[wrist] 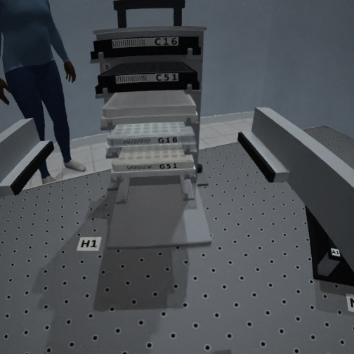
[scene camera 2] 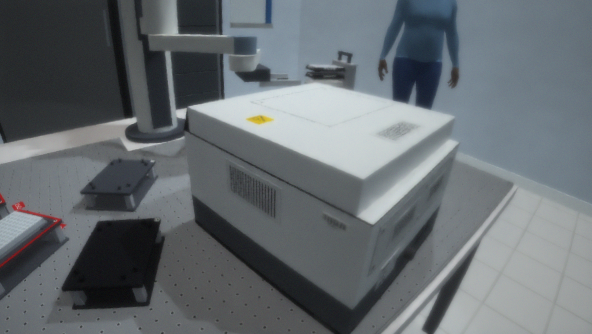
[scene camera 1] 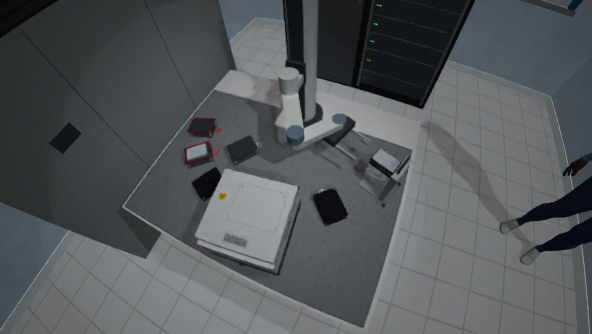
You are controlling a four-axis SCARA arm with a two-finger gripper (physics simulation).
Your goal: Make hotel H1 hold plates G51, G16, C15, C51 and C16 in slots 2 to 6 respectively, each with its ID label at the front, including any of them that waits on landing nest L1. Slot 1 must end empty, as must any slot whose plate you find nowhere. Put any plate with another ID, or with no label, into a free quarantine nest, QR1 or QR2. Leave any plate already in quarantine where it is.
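Frame: origin at the arm's base, x down, y ahead, z right, level; metres.
Seen in the pictures: gripper, fingertip midpoint: [scene camera 2: 293,79] [scene camera 1: 362,150]; arm's base, origin of the base link: [scene camera 2: 158,131] [scene camera 1: 304,114].
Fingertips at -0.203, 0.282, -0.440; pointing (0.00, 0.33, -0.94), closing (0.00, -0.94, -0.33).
Note:
Offsets run from my fingertips to a thing's top centre, as dx, dy, dz. "spot": to the spot under its first point.
Hotel H1 [scene camera 1: 401,172] [scene camera 2: 351,71] [wrist: 160,225] stands at the table's right end. In the wrist view, black plates C16 [wrist: 145,45] and C51 [wrist: 147,79] lie in its top two slots. Below are a white plate [wrist: 150,108] with no label showing at its front, clear plate G16 [wrist: 150,138] and white plate G51 [wrist: 152,164]; their labels face front. The lowest slot is empty. My gripper [scene camera 1: 362,150] [scene camera 2: 293,79] [wrist: 143,125] is open and empty, facing the hotel from in front. Two red-rimmed nests show: one {+0.135, +0.086, +1.001} [scene camera 1: 202,125] is empty, one {spot: +0.184, +0.304, +0.875} [scene camera 1: 199,161] holds a white plate {+0.127, +0.273, +0.895} [scene camera 1: 198,151]. Their labels are unreadable.
A large white instrument {-0.064, +0.520, +0.356} [scene camera 1: 250,215] [scene camera 2: 320,135] stands near the front edge. Dark nests stand around it: a grey one {+0.131, +0.140, +0.655} [scene camera 1: 242,149] [scene camera 2: 120,176], a black one {+0.131, +0.411, +0.717} [scene camera 1: 207,183] [scene camera 2: 115,254] and another black one {+0.136, +0.273, +0.062} [scene camera 1: 330,206] [wrist: 318,250]. A person [scene camera 2: 425,55] [wrist: 37,75] stands beyond the table.

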